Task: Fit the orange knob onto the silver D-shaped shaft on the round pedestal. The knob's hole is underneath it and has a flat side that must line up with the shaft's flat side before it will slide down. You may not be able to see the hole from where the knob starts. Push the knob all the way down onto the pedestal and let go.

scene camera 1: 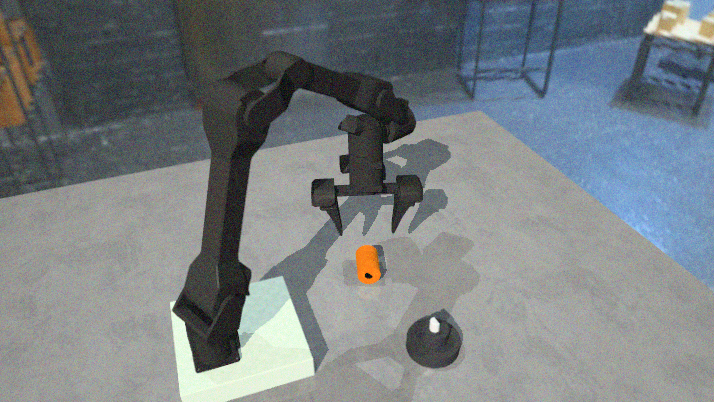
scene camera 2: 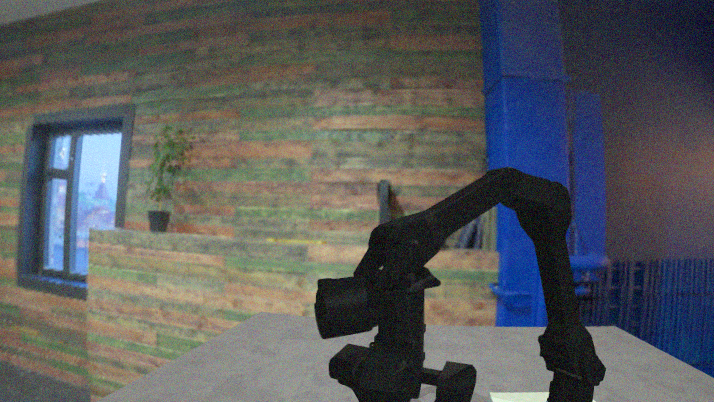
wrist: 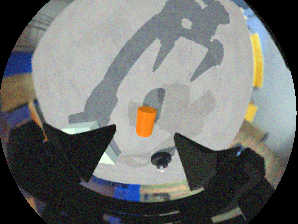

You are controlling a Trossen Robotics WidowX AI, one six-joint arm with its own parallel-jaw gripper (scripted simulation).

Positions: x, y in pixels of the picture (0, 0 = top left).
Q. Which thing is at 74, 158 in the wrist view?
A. My gripper.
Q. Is my gripper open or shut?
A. Open.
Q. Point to a round pedestal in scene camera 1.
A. At 432, 342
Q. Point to an orange knob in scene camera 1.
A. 368, 268
